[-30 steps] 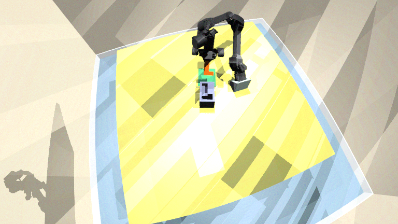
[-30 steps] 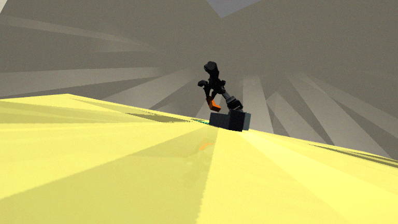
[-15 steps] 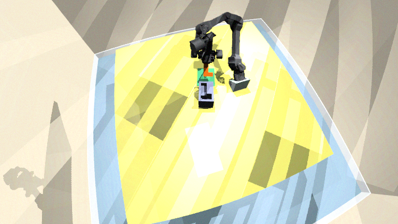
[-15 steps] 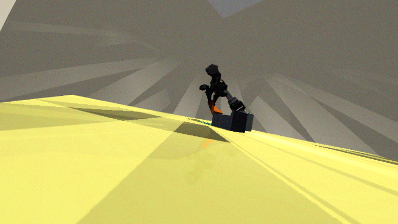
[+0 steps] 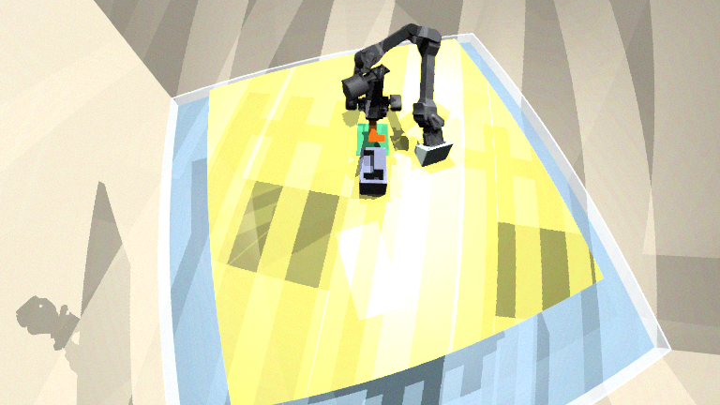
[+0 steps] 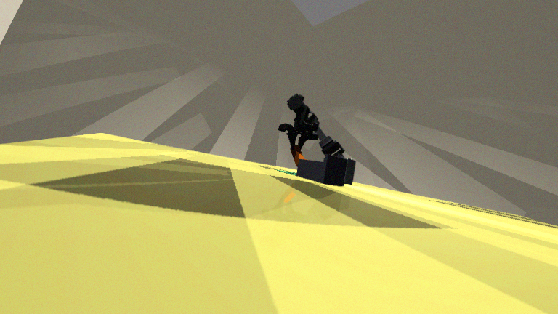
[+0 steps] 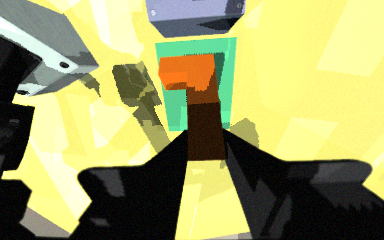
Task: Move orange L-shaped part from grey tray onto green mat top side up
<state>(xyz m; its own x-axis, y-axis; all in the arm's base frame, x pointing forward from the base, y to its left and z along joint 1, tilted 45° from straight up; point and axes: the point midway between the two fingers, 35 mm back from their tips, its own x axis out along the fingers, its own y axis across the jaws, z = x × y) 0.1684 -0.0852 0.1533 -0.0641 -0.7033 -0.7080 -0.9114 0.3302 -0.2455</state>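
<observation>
My gripper tip is 1 cm short of the green mat, 2 cm to the right of it and 12 cm above it. The rest, counted from my gripper tip: orange L-shaped part 4 cm to the left, 3 cm below.
</observation>
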